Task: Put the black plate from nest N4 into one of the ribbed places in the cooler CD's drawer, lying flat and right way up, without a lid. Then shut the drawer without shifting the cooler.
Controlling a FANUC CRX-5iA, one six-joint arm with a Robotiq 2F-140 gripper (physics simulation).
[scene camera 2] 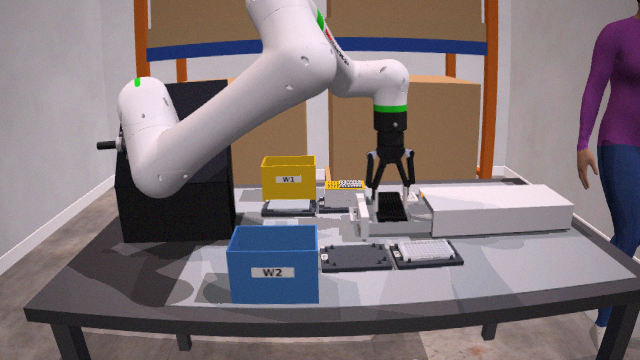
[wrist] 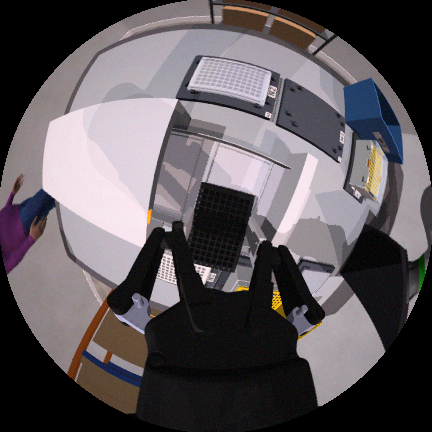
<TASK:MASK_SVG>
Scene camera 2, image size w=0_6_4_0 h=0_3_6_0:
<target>gripper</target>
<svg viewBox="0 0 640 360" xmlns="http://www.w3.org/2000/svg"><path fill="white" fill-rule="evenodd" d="M378 131L376 151L366 153L368 163L365 184L368 188L372 188L373 210L378 212L377 188L386 165L391 163L397 165L403 182L402 203L404 209L408 209L409 187L415 184L414 151L404 148L403 131L395 134L386 134ZM378 155L380 161L372 182L374 159ZM404 153L407 157L409 180L407 179L401 161Z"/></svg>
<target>white cooler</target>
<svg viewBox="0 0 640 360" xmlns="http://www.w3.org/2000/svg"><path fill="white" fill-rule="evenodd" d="M574 204L546 185L419 188L418 204L408 204L408 209L405 209L408 222L378 222L373 205L366 205L363 194L356 194L356 207L349 207L351 225L358 224L361 239L369 239L369 234L429 232L432 238L570 230Z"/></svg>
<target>black plate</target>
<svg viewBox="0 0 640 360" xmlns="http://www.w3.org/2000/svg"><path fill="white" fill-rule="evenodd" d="M378 192L378 212L376 212L378 222L408 222L400 193Z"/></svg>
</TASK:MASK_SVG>
